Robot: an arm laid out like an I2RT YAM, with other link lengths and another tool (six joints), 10 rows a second.
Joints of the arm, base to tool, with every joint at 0 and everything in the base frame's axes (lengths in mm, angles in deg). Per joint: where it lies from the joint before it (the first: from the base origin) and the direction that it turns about. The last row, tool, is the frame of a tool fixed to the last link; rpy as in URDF.
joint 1: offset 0 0 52.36 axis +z
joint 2: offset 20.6 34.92 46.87 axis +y
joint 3: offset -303.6 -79.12 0 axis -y
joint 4: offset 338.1 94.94 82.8 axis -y
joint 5: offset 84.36 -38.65 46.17 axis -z
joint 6: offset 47.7 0 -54.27 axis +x
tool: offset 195 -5 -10 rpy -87.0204 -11.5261 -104.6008
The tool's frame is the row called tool.
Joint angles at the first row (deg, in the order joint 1, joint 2, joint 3, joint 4, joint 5, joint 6):
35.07, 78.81, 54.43, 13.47, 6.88, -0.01
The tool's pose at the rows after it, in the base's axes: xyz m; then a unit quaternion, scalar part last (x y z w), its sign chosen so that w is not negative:
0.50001 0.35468 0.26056 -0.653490 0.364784 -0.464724 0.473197
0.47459 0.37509 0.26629 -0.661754 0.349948 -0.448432 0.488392
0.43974 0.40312 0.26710 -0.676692 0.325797 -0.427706 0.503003
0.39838 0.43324 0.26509 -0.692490 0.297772 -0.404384 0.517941
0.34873 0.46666 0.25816 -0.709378 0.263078 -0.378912 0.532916
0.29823 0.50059 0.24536 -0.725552 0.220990 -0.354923 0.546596
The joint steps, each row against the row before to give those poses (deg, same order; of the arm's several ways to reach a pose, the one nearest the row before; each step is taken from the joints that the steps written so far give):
2.36, -1.59, -0.51, -0.69, 0.06, 0.01
2.81, -1.87, -0.63, -1.12, -0.43, 0.52
4.12, -1.71, -0.79, -1.31, -0.26, 0.13
4.94, -1.51, -1.01, -0.98, 0.08, 0.14
6.08, -0.92, -1.31, -0.20, 0.56, -0.04
6.13, 0.52, -1.25, 1.21, 0.33, -0.75

